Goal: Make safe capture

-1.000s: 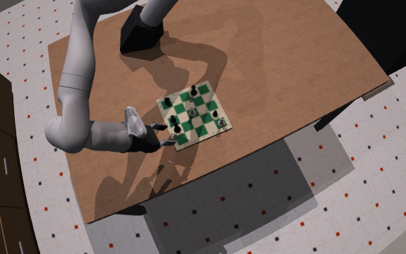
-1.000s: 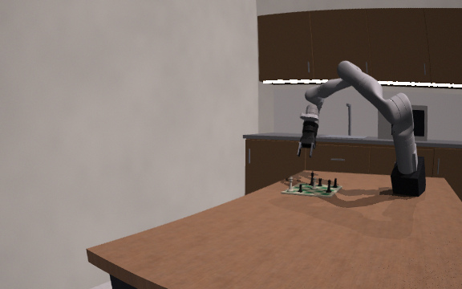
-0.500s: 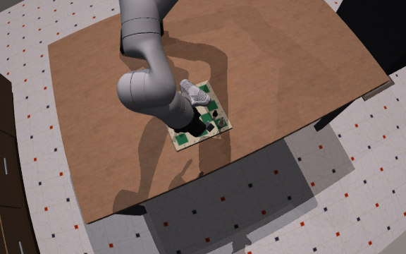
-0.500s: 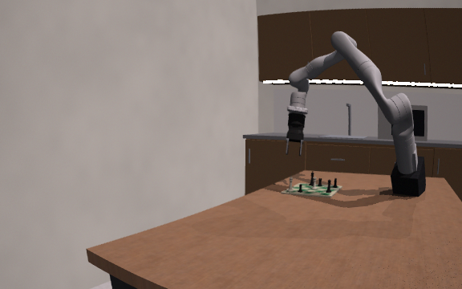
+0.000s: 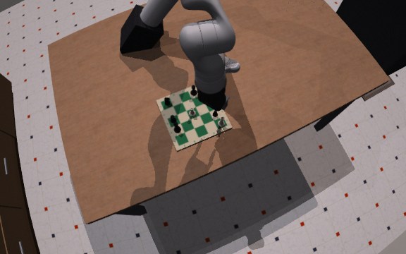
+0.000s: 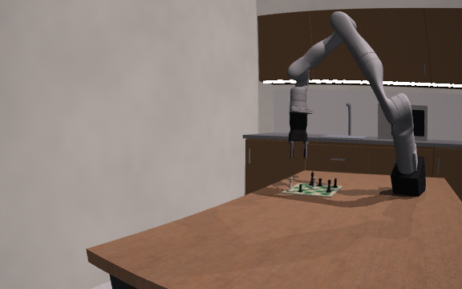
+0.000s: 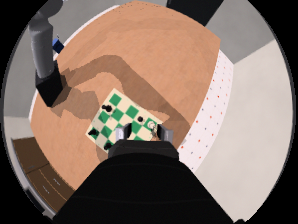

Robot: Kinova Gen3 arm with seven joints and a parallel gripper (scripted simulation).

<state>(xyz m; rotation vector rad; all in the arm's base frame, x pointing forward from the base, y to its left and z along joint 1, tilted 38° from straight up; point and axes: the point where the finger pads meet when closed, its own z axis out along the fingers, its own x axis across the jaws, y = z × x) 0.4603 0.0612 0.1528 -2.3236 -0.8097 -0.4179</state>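
Right now the cream chessboard is 5 cm behind my hand, 7 cm to the right of it and 16 cm below it.
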